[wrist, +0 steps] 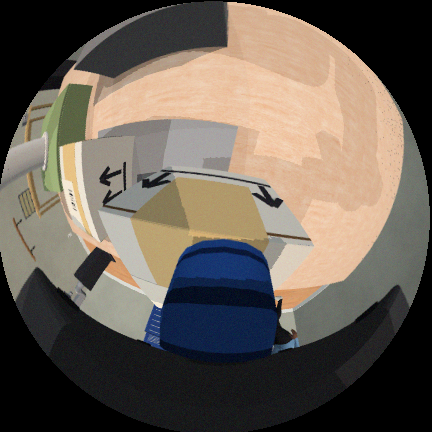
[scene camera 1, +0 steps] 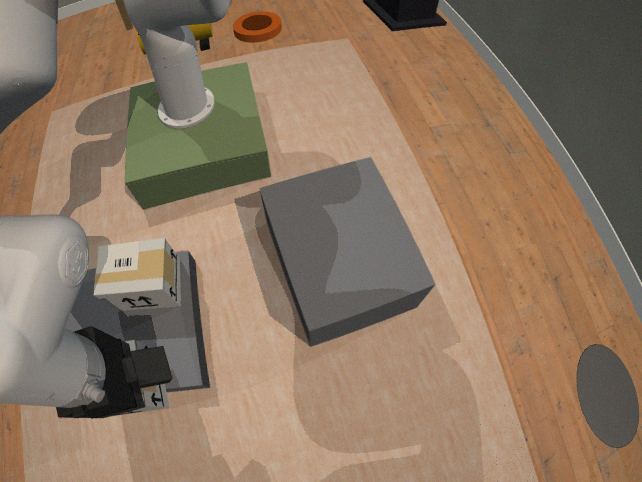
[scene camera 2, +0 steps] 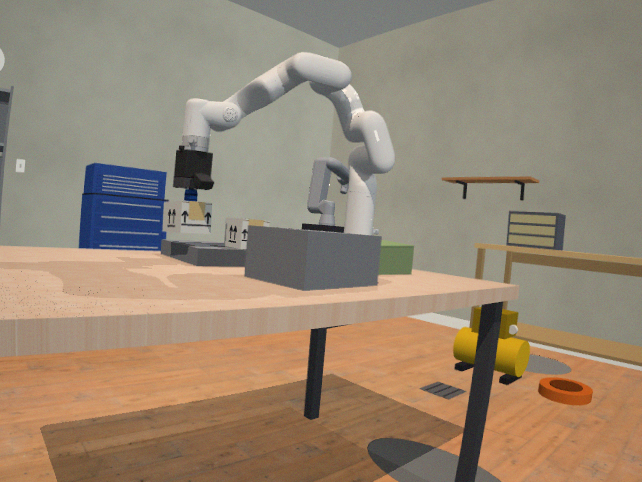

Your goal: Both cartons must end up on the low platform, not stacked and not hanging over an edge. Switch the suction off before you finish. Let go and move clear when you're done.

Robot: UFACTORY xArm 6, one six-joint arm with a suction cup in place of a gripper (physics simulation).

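Where they show: hand, its tool point: (wrist: 222,253) (scene camera 2: 190,205); arm's base, origin of its link: (scene camera 1: 186,107).
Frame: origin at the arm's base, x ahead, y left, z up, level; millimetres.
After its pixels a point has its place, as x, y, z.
My suction cup (scene camera 2: 190,195) (wrist: 225,255) is shut on the top of a white carton with tan tape (scene camera 1: 157,398) @[559, -157, 23] (scene camera 2: 187,216) @[553, -158, 28] (wrist: 215,205) @[531, -156, 54]. It holds this carton level, with a small gap above the low grey platform (scene camera 1: 187,357) @[494, -115, -52] (scene camera 2: 220,255) @[479, -93, -70] (wrist: 200,145) @[502, -129, -52] in scene camera 2. The black tool housing hides the cup and most of this carton in scene camera 1; I cannot tell exactly how it lines up with the platform's edge. The second carton (scene camera 1: 137,269) @[359, -138, 34] (scene camera 2: 235,232) @[395, -146, -7] (wrist: 112,167) @[396, -141, -12] stands upright on the platform's end nearer the arm base, apart from the held one.
A taller grey block (scene camera 1: 373,249) @[450, 218, 19] (scene camera 2: 311,262) @[522, 284, -43] (wrist: 165,40) stands beside the low platform. The green base block (scene camera 1: 228,140) @[130, 66, -8] (scene camera 2: 396,258) @[-14, 152, -49] (wrist: 75,117) @[170, 26, -63] carries the arm. In scene camera 2 a blue cabinet (scene camera 2: 124,212) stands behind the table.
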